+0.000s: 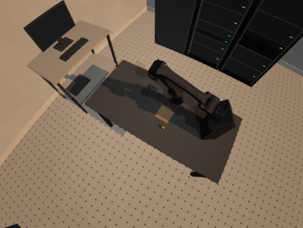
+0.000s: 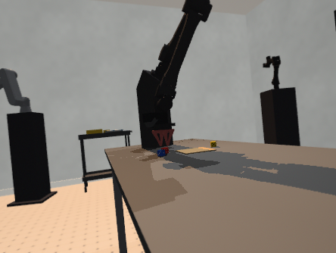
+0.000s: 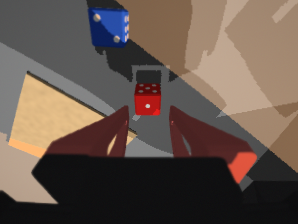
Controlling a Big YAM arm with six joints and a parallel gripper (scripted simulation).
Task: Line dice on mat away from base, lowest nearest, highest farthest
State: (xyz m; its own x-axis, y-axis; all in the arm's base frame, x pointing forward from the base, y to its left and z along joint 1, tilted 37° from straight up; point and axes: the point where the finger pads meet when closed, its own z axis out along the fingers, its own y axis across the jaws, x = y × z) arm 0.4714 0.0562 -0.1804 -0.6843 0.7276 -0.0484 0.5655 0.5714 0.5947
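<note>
The red die is 3 cm below my hand. Also, from my hand: tan mat 2 cm ahead, 13 cm to the left, 4 cm below; blue die 7 cm ahead, 2 cm to the right, 3 cm below; yellow die 7 cm behind, 25 cm to the left, 3 cm below.
</note>
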